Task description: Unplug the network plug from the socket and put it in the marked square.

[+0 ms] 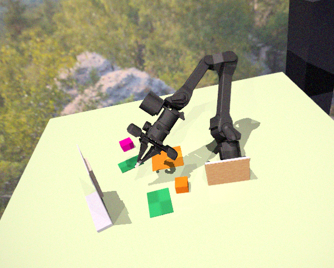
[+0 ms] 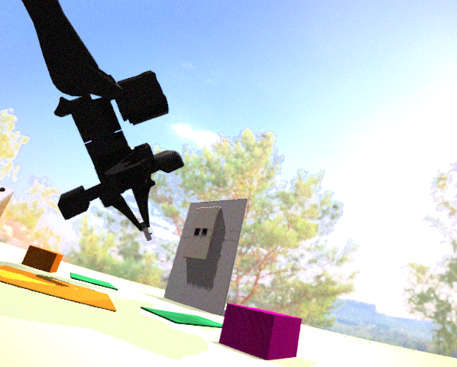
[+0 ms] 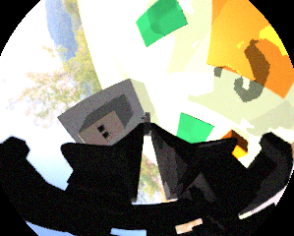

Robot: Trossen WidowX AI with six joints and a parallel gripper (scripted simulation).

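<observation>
Now: gripper tip 11 cm to the left of the orange marked square, 10 cm past it and 10 cm above it. Round my gripper tip: orange cube (12 cm behind, 9 cm below, 7 cm to the left); then network plug (right at my gripper tip); then upright panel (15 cm ahead, 6 cm to the left, 1 cm below).
</observation>
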